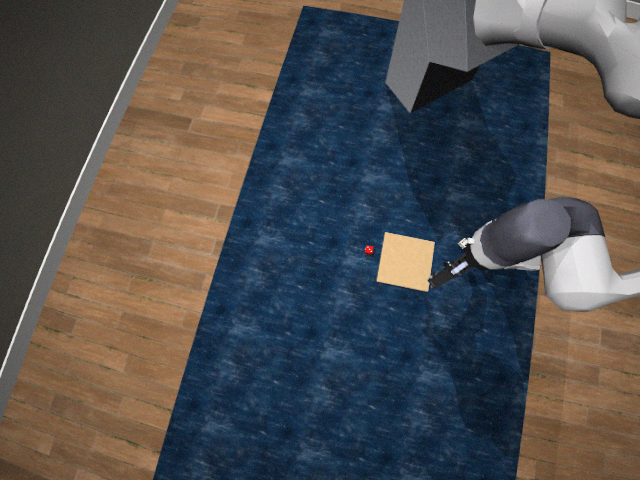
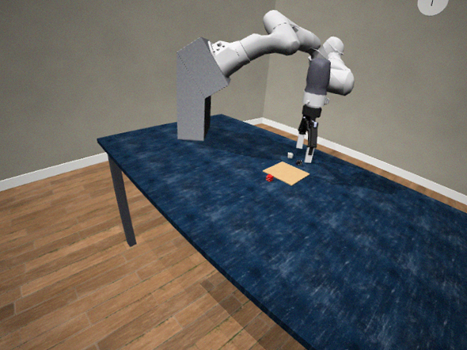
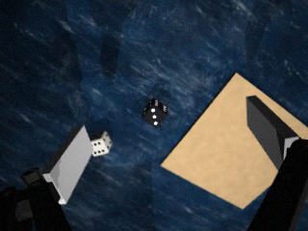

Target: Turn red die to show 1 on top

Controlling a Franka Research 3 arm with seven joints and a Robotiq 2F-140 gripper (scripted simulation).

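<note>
Now: hand 5 cm above the black die and 1 cm past it. Also, from my hand: white die (9 cm behind, 5 cm below); then tan mat (10 cm to the right, 6 cm below, 4 cm ahead); then red die (20 cm to the right, 8 cm ahead, 5 cm below).
</note>
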